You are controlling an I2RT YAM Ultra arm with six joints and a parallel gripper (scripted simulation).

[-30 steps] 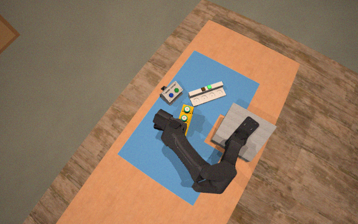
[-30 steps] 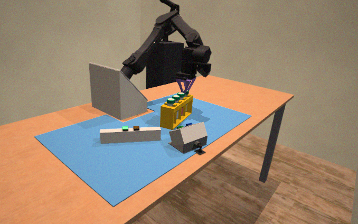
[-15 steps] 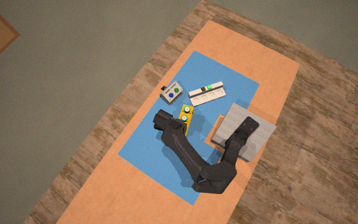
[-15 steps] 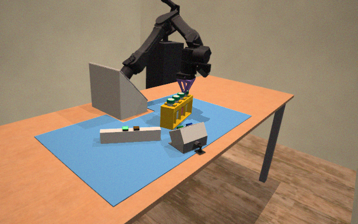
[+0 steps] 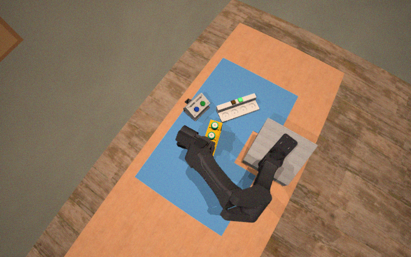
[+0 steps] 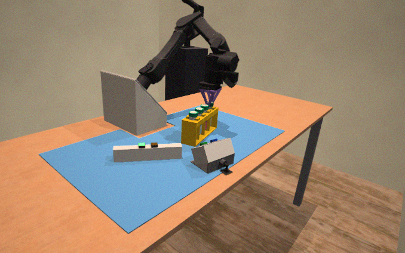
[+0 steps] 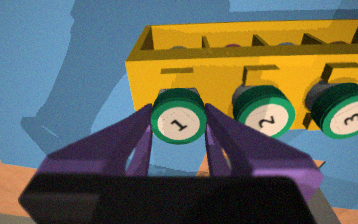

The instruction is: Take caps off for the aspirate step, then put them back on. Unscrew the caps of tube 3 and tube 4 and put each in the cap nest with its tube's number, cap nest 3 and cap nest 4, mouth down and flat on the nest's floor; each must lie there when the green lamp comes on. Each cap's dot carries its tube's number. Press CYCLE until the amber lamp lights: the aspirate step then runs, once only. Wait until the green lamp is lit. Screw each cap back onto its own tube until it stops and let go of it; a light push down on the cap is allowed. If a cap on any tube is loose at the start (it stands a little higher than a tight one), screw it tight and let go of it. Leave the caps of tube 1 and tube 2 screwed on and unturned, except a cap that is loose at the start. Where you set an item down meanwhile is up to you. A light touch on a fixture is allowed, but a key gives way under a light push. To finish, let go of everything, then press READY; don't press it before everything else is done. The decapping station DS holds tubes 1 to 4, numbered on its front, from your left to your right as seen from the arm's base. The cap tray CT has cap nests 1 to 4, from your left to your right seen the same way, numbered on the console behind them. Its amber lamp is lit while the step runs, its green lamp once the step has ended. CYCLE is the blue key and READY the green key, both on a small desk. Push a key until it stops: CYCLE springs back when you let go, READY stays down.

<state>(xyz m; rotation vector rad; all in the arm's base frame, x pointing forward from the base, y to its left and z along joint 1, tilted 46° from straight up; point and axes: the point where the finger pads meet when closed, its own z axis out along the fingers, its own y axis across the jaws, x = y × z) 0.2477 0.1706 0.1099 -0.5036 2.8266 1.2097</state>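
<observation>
Now: hand 20 mm short of the cap 2 and 50 mm to the left of it. Also, from my hand: cap 3: 40 mm ahead, 100 mm to the right; then cap 4: 50 mm ahead, 150 mm to the right; then blue key: 190 mm ahead, 180 mm to the right, 50 mm below.
</observation>
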